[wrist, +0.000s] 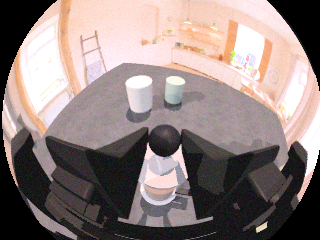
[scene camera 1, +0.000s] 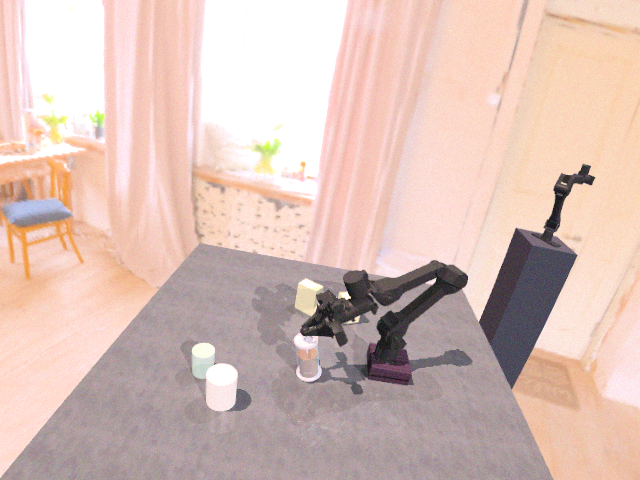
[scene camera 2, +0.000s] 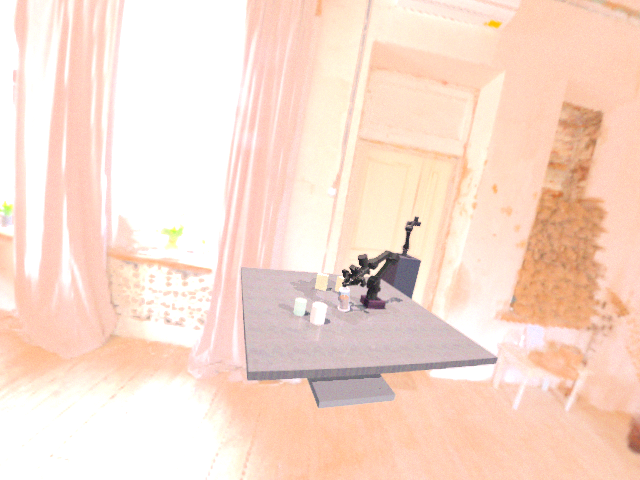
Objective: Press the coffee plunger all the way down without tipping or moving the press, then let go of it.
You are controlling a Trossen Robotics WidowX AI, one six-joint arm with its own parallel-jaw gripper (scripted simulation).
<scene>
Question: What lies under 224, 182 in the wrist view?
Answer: The gripper.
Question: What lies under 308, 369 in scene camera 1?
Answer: A coffee press.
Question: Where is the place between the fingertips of the gripper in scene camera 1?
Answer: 303, 330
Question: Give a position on a white cylinder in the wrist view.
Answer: At 139, 88
</scene>
